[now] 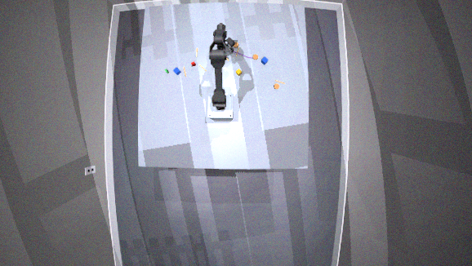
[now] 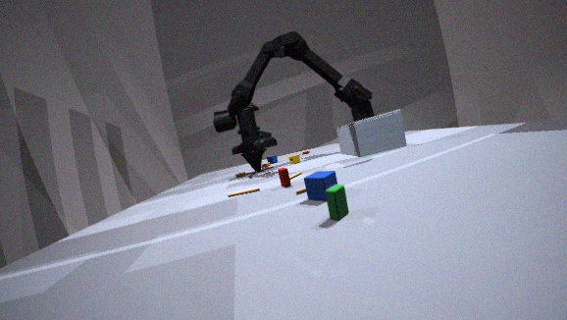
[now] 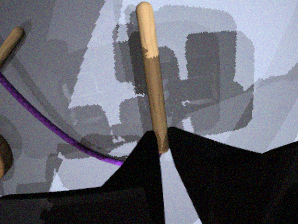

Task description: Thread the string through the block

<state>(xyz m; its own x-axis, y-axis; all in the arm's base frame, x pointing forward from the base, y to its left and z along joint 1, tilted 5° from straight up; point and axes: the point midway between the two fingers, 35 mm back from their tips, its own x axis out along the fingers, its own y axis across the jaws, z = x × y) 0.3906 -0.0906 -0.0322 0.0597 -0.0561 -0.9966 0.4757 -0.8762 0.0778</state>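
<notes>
Right now the yellow wooden block is 160 mm behind my gripper tip and 90 mm to the right of it. From my gripper tip the other things lie so: thin wooden stick 10 mm behind, 10 mm to the right; round orange button 70 mm behind, 230 mm to the right, 10 mm below; red block 30 mm behind, 230 mm to the left.
</notes>
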